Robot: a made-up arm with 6 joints. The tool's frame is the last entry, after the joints.
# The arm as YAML. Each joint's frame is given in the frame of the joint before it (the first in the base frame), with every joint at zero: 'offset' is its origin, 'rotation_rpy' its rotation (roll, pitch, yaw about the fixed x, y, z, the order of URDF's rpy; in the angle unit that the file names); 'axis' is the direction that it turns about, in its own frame. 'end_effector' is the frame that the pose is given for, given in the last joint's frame.
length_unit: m
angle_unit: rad
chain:
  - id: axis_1
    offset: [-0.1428, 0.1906, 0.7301]
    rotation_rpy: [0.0, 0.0, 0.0]
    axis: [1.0, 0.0, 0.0]
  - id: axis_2
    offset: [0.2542, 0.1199, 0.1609]
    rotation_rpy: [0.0, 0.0, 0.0]
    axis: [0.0, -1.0, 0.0]
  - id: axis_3
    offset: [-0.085, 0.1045, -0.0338]
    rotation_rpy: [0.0, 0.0, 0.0]
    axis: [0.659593, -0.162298, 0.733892]
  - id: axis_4
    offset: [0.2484, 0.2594, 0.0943]
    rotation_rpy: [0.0, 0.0, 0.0]
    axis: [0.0, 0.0, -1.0]
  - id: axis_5
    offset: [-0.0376, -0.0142, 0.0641]
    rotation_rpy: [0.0, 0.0, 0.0]
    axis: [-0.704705, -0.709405, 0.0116]
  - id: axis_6
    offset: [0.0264, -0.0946, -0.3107]
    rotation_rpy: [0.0, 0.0, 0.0]
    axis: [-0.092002, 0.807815, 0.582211]
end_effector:
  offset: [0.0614, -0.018, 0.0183]
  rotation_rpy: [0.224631, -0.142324, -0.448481]
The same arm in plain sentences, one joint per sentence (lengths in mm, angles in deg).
The arm has six revolute joints in a row. What follows holds with every joint at zero, and every direction is one of the base frame's.
The first joint lies 142.8 mm along -x and 190.6 mm along +y and 730.1 mm along +z from the base frame's origin and turns about +x.
The second joint lies 254.2 mm along +x and 119.9 mm along +y and 160.9 mm along +z from the first joint and turns about -y.
The third joint lies 85.0 mm along -x and 104.5 mm along +y and 33.8 mm along -z from the second joint and turns about the direction (0.659593, -0.162298, 0.733892).
The fourth joint lies 248.4 mm along +x and 259.4 mm along +y and 94.3 mm along +z from the third joint and turns about -z.
The fifth joint lies 37.6 mm along -x and 14.2 mm along -y and 64.1 mm along +z from the fourth joint and turns about the direction (-0.704705, -0.709405, 0.0116).
The sixth joint lies 26.4 mm along +x and 94.6 mm along -y and 310.7 mm along -z from the fifth joint and turns about the direction (-0.092002, 0.807815, 0.582211).
The tool frame, which is the frame that the pose is given for, lies 61.4 mm along +x and 18.0 mm along -y and 18.3 mm along +z from the sixth joint; its axes are the base frame's turned by roll 12.87, pitch -8.15 and yaw -25.70 deg (as in URDF: about the fixed x, then y, then z).

